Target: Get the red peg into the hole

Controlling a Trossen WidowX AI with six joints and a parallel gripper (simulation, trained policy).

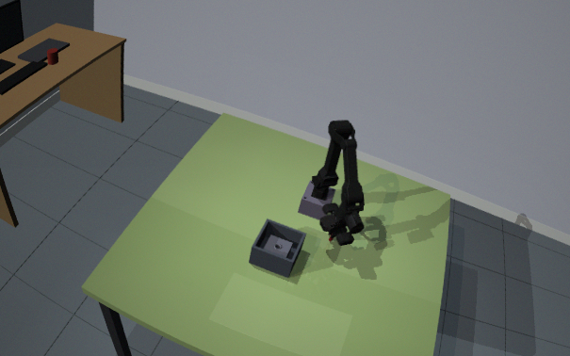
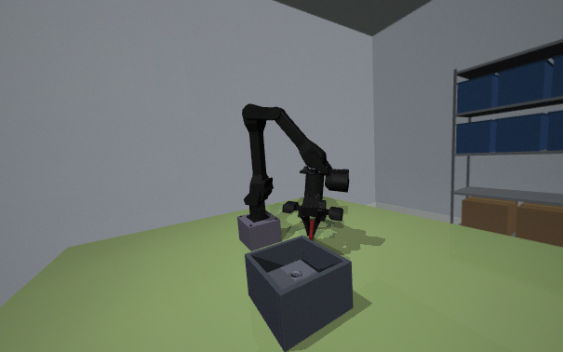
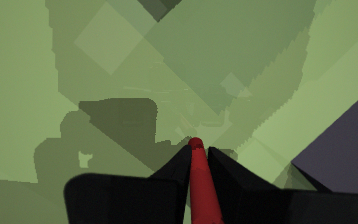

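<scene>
Right now the grey plate is 150 mm ahead of my gripper tip and 180 mm to the right of it. The rest, counted from my gripper tip: red peg 10 mm to the left, 10 mm above; dark grey box 150 mm ahead, 180 mm to the right, 20 mm below.
</scene>
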